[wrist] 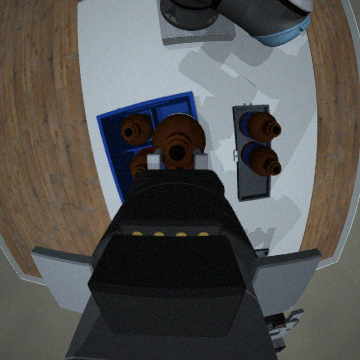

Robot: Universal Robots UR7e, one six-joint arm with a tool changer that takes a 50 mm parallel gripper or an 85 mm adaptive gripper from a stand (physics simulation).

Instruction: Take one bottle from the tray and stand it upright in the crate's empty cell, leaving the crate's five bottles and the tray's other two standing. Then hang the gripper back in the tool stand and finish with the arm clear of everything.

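Frame: origin at the arm's base, x back, y right, z up, level; centimetres.
Where they show: arm's base, origin of the base link: [189,6].
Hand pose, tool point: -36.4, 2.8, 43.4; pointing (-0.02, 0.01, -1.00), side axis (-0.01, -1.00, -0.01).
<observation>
Things, the pixels of their top centre, and the offset from my tool point, as dx, dy, dz. "spot": a spot on its surface instead.
- brown bottle, middle of its top: [177,149] +3.2, +0.2, -15.7
- blue crate, middle of its top: [157,172] -4.2, +4.4, -31.2
- open cell, surface spot: [170,110] spot: +7.7, +2.7, -48.0
- dark grey tray, surface spot: [254,189] spot: -15.2, -22.6, -48.2
- dark fixture, surface spot: [262,252] spot: -41.0, -30.7, -47.5
- metal-fingered tool, middle of its top: [274,332] -35.9, -21.2, -12.7
My gripper [177,161] is shut on a brown bottle [178,134], held upright between the two pale fingers over the right part of the blue crate [120,112]. The held bottle hides part of the crate; its height above the crate cannot be told. Two brown bottles show in the crate, one [136,129] at the upper left and one [140,164] below it, partly hidden. An open cell [170,110] shows at the crate's upper right. The dark grey tray [254,189] at the right holds two standing bottles [259,126] [260,158]; its lower part is bare.
The robot's base [190,15] stands on a grey block [197,38] at the top, with an arm link [265,20] beside it. At the lower right, a dark fixture [262,252] and a metal-fingered tool [285,325] show partly behind my gripper's body. Wooden surface lies left and right.
</observation>
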